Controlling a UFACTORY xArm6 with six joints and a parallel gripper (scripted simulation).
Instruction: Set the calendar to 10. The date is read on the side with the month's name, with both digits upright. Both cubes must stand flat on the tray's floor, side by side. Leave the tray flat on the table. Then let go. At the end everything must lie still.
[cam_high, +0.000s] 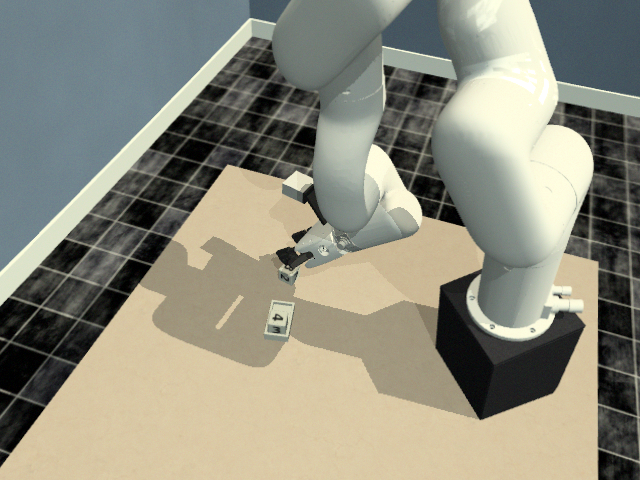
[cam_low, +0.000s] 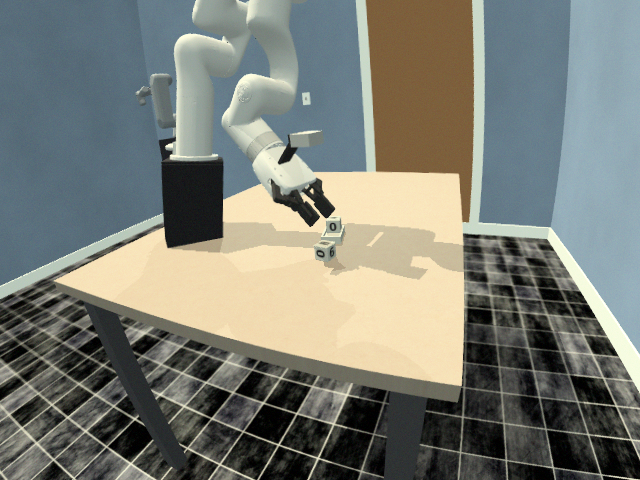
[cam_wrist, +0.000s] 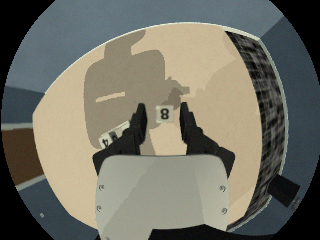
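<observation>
Now: the white cube 1 cm ahead of my hand, 1 cm to the right of it and 8 cm below it. From my hand the other things lie so: tray 11 cm to the left, 9 cm below.
</observation>
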